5 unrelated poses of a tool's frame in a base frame.
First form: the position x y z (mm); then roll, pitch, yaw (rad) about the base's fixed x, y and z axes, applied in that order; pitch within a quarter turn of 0, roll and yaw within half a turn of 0.
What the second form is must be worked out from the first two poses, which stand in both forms.
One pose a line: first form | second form
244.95 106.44 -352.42 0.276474 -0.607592 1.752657 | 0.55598 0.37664 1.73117 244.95 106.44 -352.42
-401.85 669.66 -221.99 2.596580 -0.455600 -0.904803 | 2.46539 -0.17609 0.97214 -401.85 669.66 -221.99
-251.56 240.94 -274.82 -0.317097 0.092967 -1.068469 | -0.07682 0.32126 -1.04114 -251.56 240.94 -274.82
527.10 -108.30 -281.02 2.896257 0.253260 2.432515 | -3.11383 0.34971 -2.46881 527.10 -108.30 -281.02
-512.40 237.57 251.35 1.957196 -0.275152 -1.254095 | 2.32535 -1.01280 0.96908 -512.40 237.57 251.35
